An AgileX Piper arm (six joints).
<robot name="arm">
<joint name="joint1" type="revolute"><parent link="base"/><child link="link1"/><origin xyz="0 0 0.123"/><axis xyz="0 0 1"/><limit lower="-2.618" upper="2.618"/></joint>
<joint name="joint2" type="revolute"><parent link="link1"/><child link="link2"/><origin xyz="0 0 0"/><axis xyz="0 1 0"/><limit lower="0" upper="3.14"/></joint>
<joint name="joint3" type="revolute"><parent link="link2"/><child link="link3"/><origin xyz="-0.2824 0 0.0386"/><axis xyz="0 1 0"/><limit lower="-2.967" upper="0"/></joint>
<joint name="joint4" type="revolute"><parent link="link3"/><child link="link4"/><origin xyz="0.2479 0 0.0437"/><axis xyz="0.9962 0 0.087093"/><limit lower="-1.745" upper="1.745"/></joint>
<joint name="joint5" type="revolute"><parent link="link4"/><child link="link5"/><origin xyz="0 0 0"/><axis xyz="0 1 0"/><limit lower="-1.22" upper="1.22"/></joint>
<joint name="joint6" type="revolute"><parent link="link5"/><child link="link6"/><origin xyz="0.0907 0 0.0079"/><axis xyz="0.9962 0 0.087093"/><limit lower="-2.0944" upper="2.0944"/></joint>
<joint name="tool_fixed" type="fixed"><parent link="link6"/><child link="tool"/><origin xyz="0 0 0" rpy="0 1.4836 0"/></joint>
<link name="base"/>
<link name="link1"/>
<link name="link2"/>
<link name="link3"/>
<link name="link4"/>
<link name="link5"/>
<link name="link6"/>
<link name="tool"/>
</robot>
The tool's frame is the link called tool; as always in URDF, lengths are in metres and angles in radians.
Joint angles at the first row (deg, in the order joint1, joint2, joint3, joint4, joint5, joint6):
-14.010, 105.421, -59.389, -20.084, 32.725, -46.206
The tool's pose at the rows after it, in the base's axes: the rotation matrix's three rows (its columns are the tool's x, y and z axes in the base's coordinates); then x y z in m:
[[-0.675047 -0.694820 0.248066], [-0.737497 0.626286 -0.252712], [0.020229 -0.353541 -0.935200]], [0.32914 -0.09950 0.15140]
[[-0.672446 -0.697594 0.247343], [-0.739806 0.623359 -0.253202], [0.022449 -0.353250 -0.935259]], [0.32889 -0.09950 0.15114]
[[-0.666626 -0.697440 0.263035], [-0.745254 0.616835 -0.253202], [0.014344 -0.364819 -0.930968]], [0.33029 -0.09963 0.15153]
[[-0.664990 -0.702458 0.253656], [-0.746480 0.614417 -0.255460], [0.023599 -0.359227 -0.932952]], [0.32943 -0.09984 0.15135]
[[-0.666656 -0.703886 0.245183], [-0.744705 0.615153 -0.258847], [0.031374 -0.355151 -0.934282]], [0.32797 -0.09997 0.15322]
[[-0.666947 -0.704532 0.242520], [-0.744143 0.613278 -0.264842], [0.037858 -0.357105 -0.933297]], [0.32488 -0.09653 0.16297]
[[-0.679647 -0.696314 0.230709], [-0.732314 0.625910 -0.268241], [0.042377 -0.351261 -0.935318]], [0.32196 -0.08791 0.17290]
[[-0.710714 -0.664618 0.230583], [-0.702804 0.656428 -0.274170], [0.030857 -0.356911 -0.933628]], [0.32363 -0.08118 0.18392]
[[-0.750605 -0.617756 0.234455], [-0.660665 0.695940 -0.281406], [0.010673 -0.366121 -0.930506]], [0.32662 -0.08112 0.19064]
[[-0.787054 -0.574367 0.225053], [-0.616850 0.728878 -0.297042], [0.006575 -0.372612 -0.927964]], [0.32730 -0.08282 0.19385]
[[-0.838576 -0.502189 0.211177], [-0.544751 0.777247 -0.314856], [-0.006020 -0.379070 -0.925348]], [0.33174 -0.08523 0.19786]
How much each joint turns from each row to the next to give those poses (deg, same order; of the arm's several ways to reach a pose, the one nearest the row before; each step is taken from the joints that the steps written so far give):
0.001, 0.061, 0.000, -0.001, -0.101, -0.114
0.000, -0.001, 0.073, -0.087, -0.025, -0.144
-0.024, 0.001, -0.001, -0.098, -0.936, -0.199
-0.001, -0.001, 0.001, -0.185, 0.555, -0.145
0.001, -0.360, -0.002, -0.115, 0.840, 0.000
0.584, -1.768, 0.002, 0.052, 1.967, 0.055
1.538, -1.788, -0.124, 0.064, 2.912, 1.825
1.389, -1.107, -1.306, -0.001, 2.668, 3.295
0.219, -0.195, -1.399, -0.123, 1.340, 3.446
0.001, -0.001, -0.765, -1.007, 1.290, 3.678
0.044, 0.699, -1.940, -0.956, 2.009, 5.378

